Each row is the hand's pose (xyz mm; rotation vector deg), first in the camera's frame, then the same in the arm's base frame.
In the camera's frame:
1: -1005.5 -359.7 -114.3 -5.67 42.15 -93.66
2: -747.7 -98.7 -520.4 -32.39 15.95 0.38
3: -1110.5 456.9 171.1 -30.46 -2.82 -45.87
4: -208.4 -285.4 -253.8 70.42 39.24 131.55
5: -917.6 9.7 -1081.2 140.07 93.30 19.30
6: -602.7 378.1 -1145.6 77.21 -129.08 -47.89
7: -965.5 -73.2 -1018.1 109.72 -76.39 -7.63
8: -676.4 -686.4 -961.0 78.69 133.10 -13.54
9: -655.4 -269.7 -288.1 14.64 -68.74 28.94
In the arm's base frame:
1: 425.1 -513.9 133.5 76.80 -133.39 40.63
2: 149.6 -45.0 194.6 18.74 146.68 18.31
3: 1050.0 36.3 -123.5 -39.17 137.02 -8.96
4: -153.1 -191.7 -338.0 -168.17 -7.38 16.25
5: 1.0 256.1 686.9 -66.43 -15.03 80.03
6: -69.1 679.5 452.6 -25.55 -16.89 -95.47
7: 28.6 144.9 689.7 29.52 7.27 -123.16
8: -429.4 -337.4 546.6 -34.73 -51.81 42.07
9: 135.6 -272.9 -4.3 39.21 54.89 -33.29

